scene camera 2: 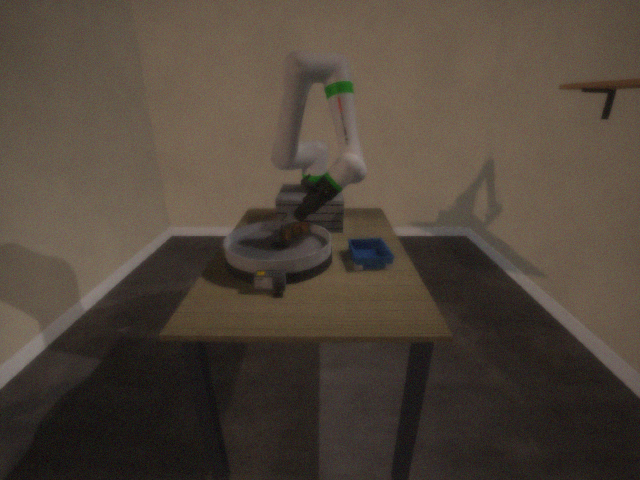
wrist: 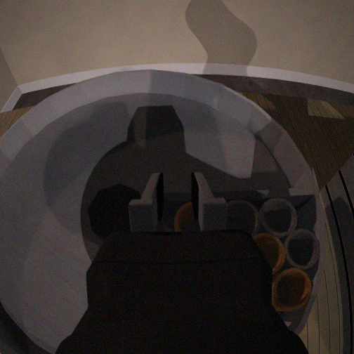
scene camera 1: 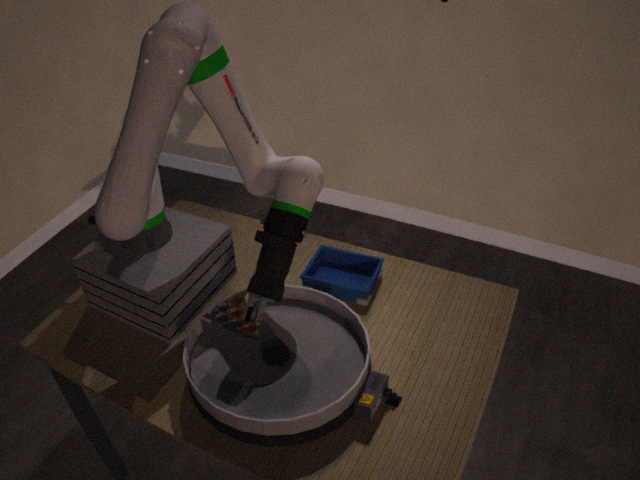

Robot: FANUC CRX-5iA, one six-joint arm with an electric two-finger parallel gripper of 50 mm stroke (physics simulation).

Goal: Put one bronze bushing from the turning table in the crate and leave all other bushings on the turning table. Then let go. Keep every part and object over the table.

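Places are measured from the arm's base along level axes (x back, y left, z down), in centimetres.
Pixels of known places: gripper, fingertip midpoint: (scene camera 2: 282,223) (scene camera 1: 250,323); arm's base, link origin: (scene camera 1: 146,236).
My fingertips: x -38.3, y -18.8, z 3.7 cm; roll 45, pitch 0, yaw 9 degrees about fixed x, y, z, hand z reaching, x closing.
Note:
Ahead of a thing's pixels: the offset from my fingertips to its top centre. "spot": to the spot under its first point.
The gripper (scene camera 1: 253,314) (wrist: 177,192) is partly open and empty, tilted over the turning table (scene camera 1: 268,426) (scene camera 2: 279,262) (wrist: 40,240). In the wrist view, a bronze bushing (wrist: 179,215) shows between and beyond the fingers, partly hidden by the right finger; whether they touch is unclear. Two more bronze bushings (wrist: 281,255) (wrist: 292,272) stand to the right, beside several grey bushings (wrist: 256,217) (wrist: 295,217) (wrist: 288,247). In scene camera 2, bronze bushings @[dz +3.6, dx +6.4, dy +5.8 cm] (scene camera 2: 294,231) look blurred below the gripper (scene camera 2: 298,217). The blue crate @[dz +7.7, dx -12.5, dy +33.7 cm] (scene camera 1: 330,289) (scene camera 2: 377,262) stands beside the turning table; no bushing is visible in it.
A dark octagonal hub @[dz +6.6, dx -6.2, dy -2.1 cm] (scene camera 1: 276,353) (wrist: 112,210) sits inside the turning table. Its raised wall surrounds the bushings. A grey motor box @[spot: dz +6.8, dx -29.8, dy -8.0 cm] (scene camera 1: 372,396) (scene camera 2: 268,280) is at its outer side. The layered robot pedestal (scene camera 1: 165,310) (scene camera 2: 333,219) stands behind it. Shadow darkens the bushing area.

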